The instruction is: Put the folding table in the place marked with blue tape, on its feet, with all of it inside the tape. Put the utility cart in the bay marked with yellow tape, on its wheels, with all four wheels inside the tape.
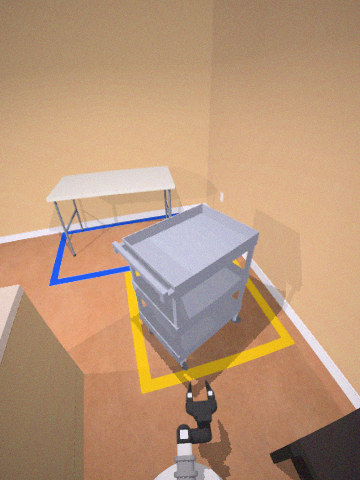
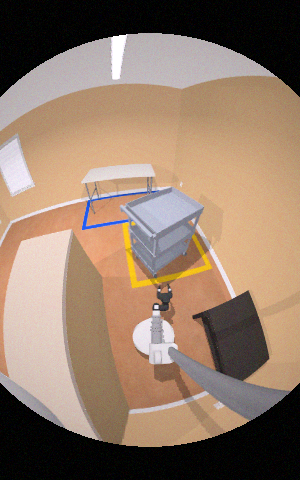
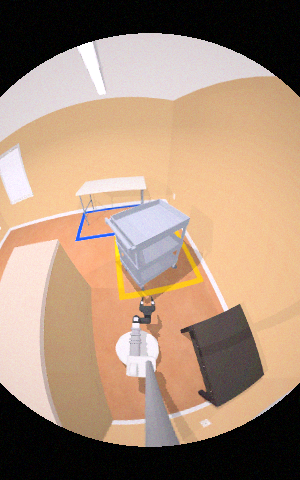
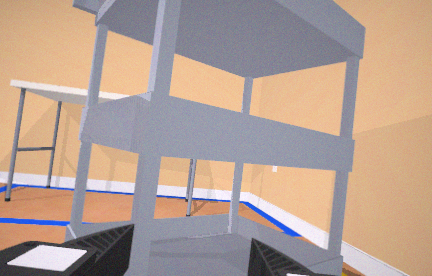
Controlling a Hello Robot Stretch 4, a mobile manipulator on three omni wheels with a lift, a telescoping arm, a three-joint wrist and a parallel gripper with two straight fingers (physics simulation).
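Frame: origin at the robot's base, x left, y down, z back, level; metres.
Where they show: gripper, fingertip midpoint: [image 1: 198, 381] [image 2: 163, 283] [image 3: 146, 296] [image 4: 190, 252].
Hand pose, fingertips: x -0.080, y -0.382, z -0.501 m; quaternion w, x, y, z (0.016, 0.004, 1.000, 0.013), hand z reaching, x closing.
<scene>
After its pixels a point has its place.
The grey utility cart [image 1: 192, 240] @[x -0.098, y -0.766, z -1.124 m] [image 2: 167, 210] @[x -0.110, y -0.766, z -1.065 m] [image 3: 150, 220] @[x -0.097, y -0.766, z -1.099 m] [image 4: 250, 137] @[x -0.149, y -0.473, z -0.837 m] stands upright, turned at an angle in the yellow tape bay [image 1: 240, 358] @[x -0.423, y 0.027, z -0.776 m] [image 2: 190, 271] @[x -0.520, y 0.028, z -0.804 m] [image 3: 175, 285] @[x -0.454, y 0.027, z -0.793 m]. Its nearest wheel is close to the front tape's inner edge; the far wheel is hidden. The white folding table [image 1: 115, 184] @[x 0.569, y -0.716, z -2.173 m] [image 2: 120, 173] @[x 0.540, y -0.716, z -2.119 m] [image 3: 112, 185] @[x 0.556, y -0.715, z -2.162 m] [image 4: 55, 90] @[x 0.932, y -0.683, z -1.972 m] stands on its feet at the blue tape [image 1: 58, 260] @[x 1.317, y 0.027, z -1.921 m] [image 2: 87, 215] @[x 1.298, y 0.030, z -1.927 m] [image 3: 80, 227] @[x 1.306, y 0.034, z -1.919 m] [image 4: 35, 221] @[x 0.771, y 0.027, z -1.701 m], its rear feet close to the back line. My gripper [image 1: 198, 384] @[x -0.080, y -0.382, z -0.501 m] [image 2: 164, 287] @[x -0.080, y -0.382, z -0.501 m] [image 3: 147, 299] @[x -0.080, y -0.382, z -0.501 m] [image 4: 190, 252] @[x -0.080, y -0.382, z -0.501 m] is open and empty, in front of the cart's near corner.
A large pale-topped block [image 1: 45, 390] @[x 0.597, y -0.502, z -0.422 m] [image 2: 85, 320] @[x 0.520, y -0.561, z -0.096 m] [image 3: 70, 340] @[x 0.494, y -0.508, z 0.009 m] stands on the left. A black piece of furniture [image 1: 332, 445] @[x -0.590, y -0.422, z -0.173 m] [image 2: 235, 335] @[x -0.726, y -0.422, z 0.099 m] [image 3: 225, 355] @[x -0.739, y -0.422, z 0.140 m] is at the right, near my base. Walls meet in a corner behind the cart and table.
</scene>
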